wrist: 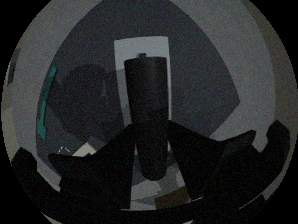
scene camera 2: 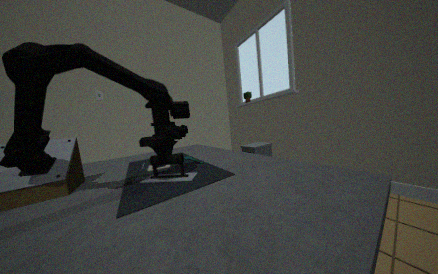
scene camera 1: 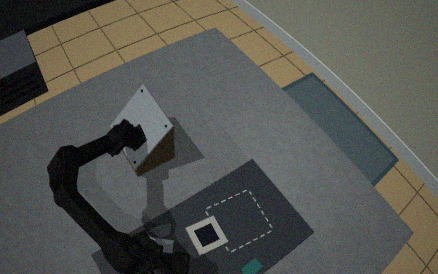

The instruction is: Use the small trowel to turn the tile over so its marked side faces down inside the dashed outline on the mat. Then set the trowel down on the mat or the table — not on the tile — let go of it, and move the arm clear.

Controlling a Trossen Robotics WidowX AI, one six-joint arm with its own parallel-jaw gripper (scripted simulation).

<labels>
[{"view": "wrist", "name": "my gripper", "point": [150, 126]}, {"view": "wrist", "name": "dark mat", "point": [84, 105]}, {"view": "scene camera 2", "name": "my gripper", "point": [167, 161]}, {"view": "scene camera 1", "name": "tile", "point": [205, 235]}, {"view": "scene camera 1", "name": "dark mat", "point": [240, 218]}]
</labels>
